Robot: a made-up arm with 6 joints.
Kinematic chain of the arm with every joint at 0, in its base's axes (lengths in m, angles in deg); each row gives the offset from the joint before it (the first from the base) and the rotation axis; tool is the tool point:
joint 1: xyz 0 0 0.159 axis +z
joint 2: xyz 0 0.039 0 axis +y
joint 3: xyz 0 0 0.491 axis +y
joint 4: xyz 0 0 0.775 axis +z
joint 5: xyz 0 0 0 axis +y
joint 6: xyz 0 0 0.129 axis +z
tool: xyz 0 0 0
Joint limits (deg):
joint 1: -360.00..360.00
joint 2: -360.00..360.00
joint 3: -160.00..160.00
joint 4: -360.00..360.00
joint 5: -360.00..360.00
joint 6: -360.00..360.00
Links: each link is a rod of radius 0.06 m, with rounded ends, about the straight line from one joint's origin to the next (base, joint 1, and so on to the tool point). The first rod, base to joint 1, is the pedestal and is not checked.
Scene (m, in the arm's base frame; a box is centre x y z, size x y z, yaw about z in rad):
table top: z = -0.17
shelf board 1: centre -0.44 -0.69 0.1 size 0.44 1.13 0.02 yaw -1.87
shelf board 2: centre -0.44 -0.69 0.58 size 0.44 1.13 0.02 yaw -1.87
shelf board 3: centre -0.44 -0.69 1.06 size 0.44 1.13 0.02 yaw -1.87
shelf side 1: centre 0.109 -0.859 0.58 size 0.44 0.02 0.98 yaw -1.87
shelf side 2: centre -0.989 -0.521 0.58 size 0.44 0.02 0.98 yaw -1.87
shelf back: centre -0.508 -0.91 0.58 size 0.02 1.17 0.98 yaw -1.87
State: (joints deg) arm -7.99 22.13 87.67 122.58 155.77 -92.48
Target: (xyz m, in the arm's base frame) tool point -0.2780 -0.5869 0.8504
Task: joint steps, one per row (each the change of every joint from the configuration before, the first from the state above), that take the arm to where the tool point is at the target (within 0.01 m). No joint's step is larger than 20 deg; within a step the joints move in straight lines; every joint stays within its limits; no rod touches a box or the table.
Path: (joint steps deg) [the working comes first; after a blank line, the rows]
Joints at the target: -120.16 3.71 69.12 124.90 171.57 -92.48
Straight joint move there: touches shelf side 1.

1: -7.36 -16.69 12.05 3.92 -0.05 11.46
2: -7.35 -16.69 12.06 3.92 -0.05 11.46
3: -7.36 -16.70 12.06 3.93 -0.05 11.46
4: -7.36 -16.69 12.05 3.92 -0.04 11.46
5: -7.35 -16.69 12.05 3.92 -0.05 11.46
6: -7.36 -16.69 12.06 3.92 -0.05 11.46
7: -19.14 12.39 -16.27 -5.31 5.77 -17.19
8: -19.15 12.40 -16.27 -5.32 5.76 -17.19
9: -19.14 12.39 -16.28 -5.31 5.77 -17.19
10: -19.14 12.39 -16.27 -5.31 5.76 -17.19
11: 4.27 16.08 -12.89 0.02 -3.48 0.00
12: 4.27 16.08 -12.90 0.02 -3.49 0.00

